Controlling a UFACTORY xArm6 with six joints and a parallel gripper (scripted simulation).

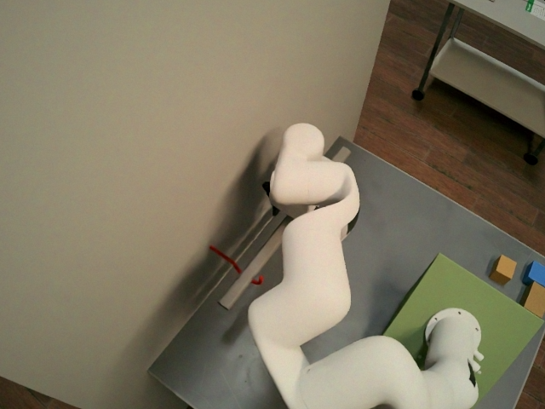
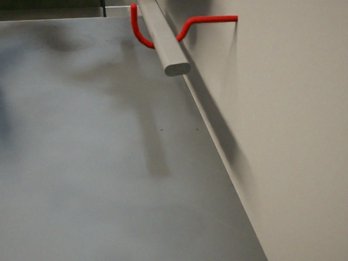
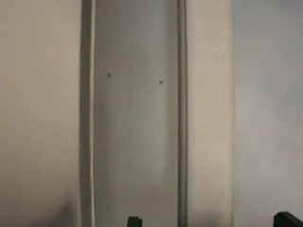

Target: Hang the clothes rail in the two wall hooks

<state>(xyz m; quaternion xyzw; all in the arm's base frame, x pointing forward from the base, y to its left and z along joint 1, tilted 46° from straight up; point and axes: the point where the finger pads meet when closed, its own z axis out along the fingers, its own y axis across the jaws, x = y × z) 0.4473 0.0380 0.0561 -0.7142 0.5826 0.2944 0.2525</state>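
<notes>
The grey clothes rail lies 20 mm below my hand. From my hand the other things lie so: blue block 580 mm behind, 450 mm to the right, 200 mm below; then beige wall 200 mm above, 120 mm ahead, 20 mm to the left.
</notes>
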